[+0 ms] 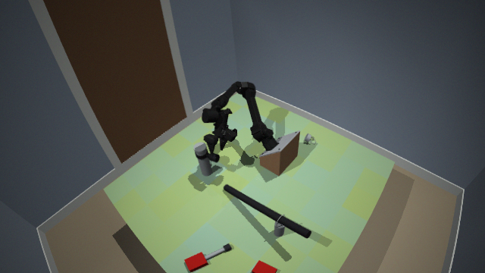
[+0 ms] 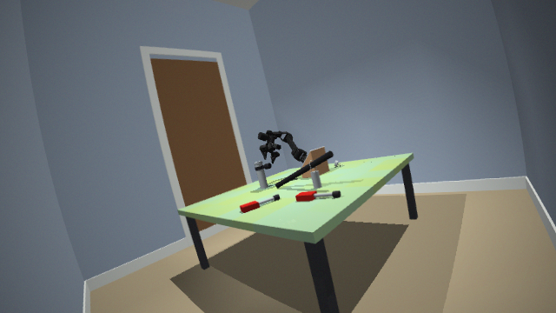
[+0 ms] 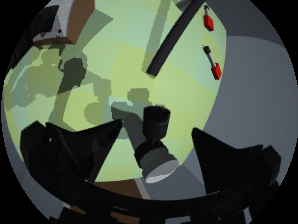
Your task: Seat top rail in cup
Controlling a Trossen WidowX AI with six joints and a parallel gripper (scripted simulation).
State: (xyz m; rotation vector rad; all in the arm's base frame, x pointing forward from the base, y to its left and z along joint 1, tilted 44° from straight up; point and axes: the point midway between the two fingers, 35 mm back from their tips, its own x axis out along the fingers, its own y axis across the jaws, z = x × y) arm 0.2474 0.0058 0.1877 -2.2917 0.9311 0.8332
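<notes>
My gripper tip is 20 mm short of the rail-end cup, 20 mm to the left of it and 30 mm above it. The rest, counted from my gripper tip: small grey fitting 560 mm behind, 190 mm to the left, 170 mm below; short grey post 30 mm ahead, 470 mm to the left, 80 mm below.
</notes>
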